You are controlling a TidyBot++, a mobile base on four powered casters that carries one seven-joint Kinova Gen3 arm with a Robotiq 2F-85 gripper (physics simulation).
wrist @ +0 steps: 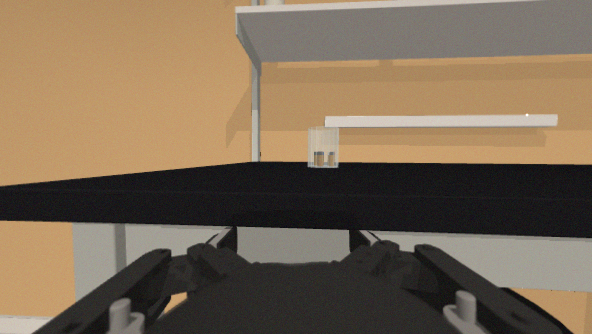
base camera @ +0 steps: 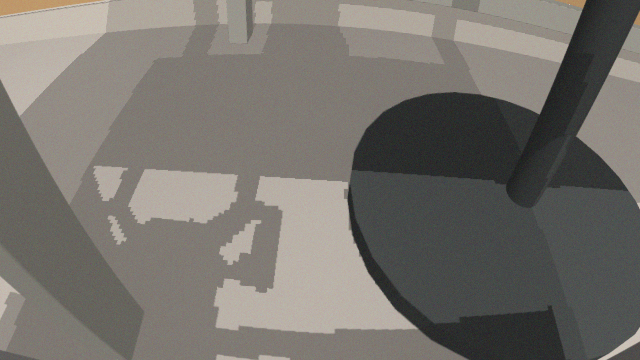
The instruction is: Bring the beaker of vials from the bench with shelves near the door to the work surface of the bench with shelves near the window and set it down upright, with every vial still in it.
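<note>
A clear beaker [wrist: 323,145] with a few amber vials [wrist: 320,159] inside stands upright on the black bench top [wrist: 150,182], a little right of the middle in the wrist view. The vials sit low in the beaker. My gripper [wrist: 293,238] is open, with its fingers wide apart and empty. It is in front of the bench's near edge, lower in the view than the beaker and apart from it. The beaker and the gripper do not show in the base camera view.
A shelf [wrist: 400,35] overhangs the bench, held by an upright post [wrist: 256,115] at the left. A white rail [wrist: 440,121] runs along the wall behind. In the base camera view a stool's round dark base [base camera: 440,240] and its pole [base camera: 565,110] stand at the right, and a bench leg [base camera: 65,225] at the left.
</note>
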